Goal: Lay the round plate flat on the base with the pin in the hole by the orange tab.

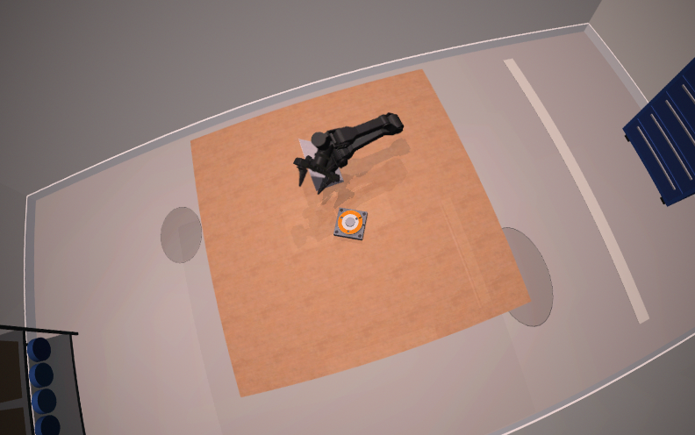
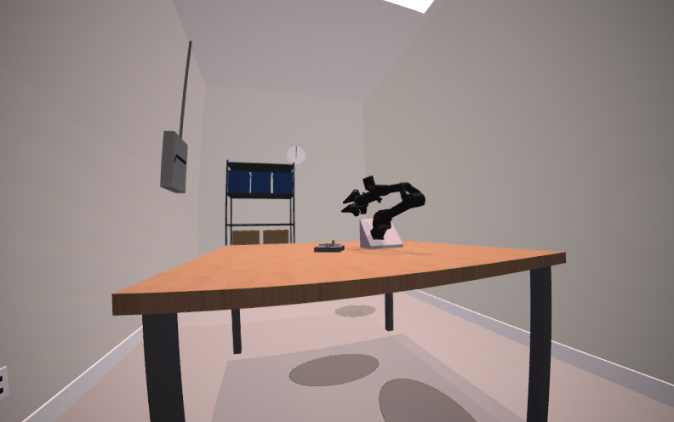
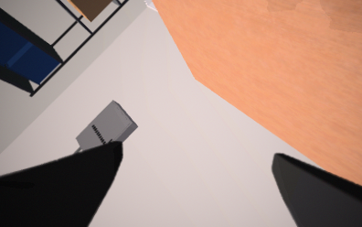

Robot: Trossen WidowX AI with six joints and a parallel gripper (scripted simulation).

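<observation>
The round plate is 100 mm ahead of my gripper tip, 150 mm to the left of it and 190 mm below it.
</observation>
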